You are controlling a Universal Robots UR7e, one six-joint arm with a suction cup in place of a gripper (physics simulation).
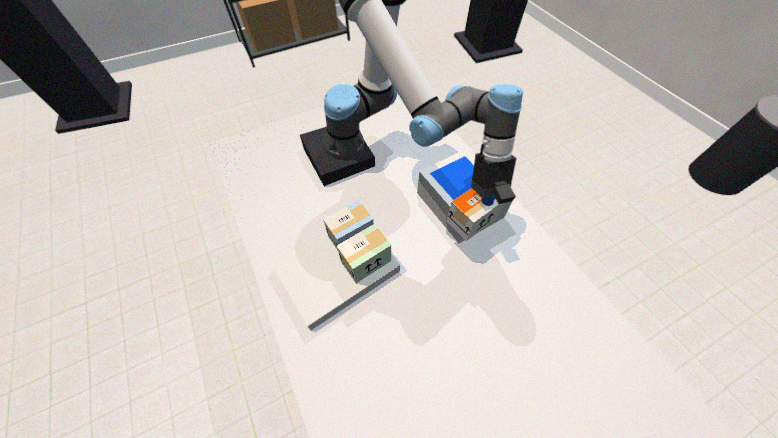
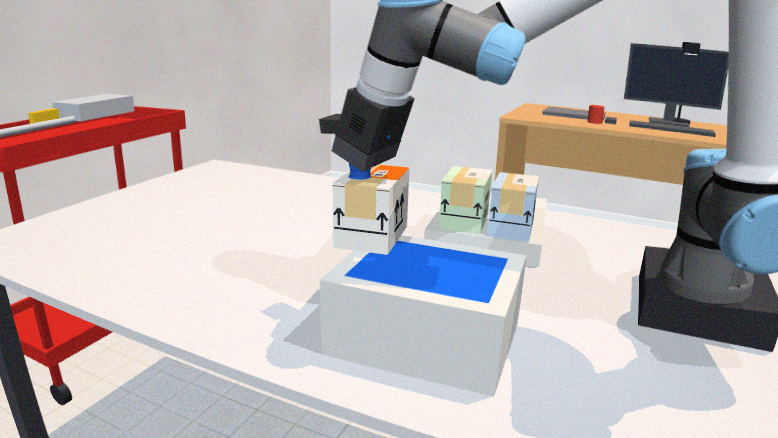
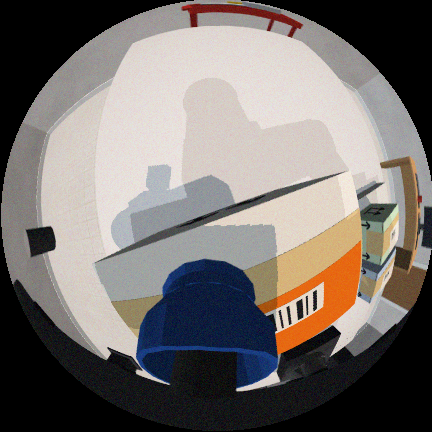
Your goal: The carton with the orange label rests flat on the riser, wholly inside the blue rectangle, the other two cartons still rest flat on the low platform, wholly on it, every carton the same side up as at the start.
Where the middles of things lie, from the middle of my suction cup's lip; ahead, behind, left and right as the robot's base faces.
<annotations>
My suction cup is now 17 cm above the grey riser [image 2: 446,313], 14 cm past it and 3 cm to the right of it. Also, from my suction cup: low platform [image 1: 319,285] 45 cm to the right, 21 cm below, 4 cm behind; light blue carton [image 2: 513,197] 38 cm to the right, 13 cm below, 12 cm behind.
</annotations>
